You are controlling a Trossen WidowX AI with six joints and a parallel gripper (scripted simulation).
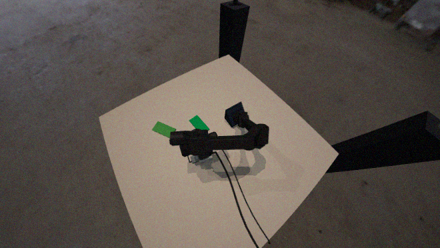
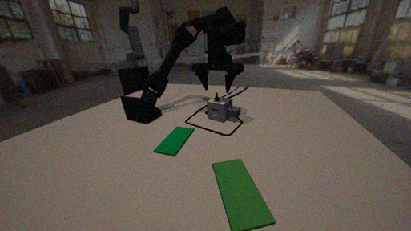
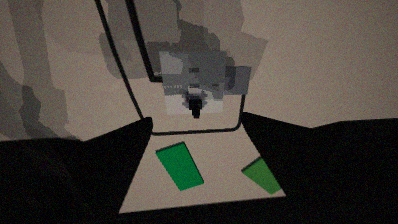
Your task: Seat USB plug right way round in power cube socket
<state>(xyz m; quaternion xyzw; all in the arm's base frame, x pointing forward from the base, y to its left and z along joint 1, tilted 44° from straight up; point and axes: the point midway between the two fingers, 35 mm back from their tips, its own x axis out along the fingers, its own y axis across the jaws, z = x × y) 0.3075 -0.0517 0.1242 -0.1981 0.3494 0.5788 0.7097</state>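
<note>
Right now the USB plug is 30 mm below my gripper tip.
</note>
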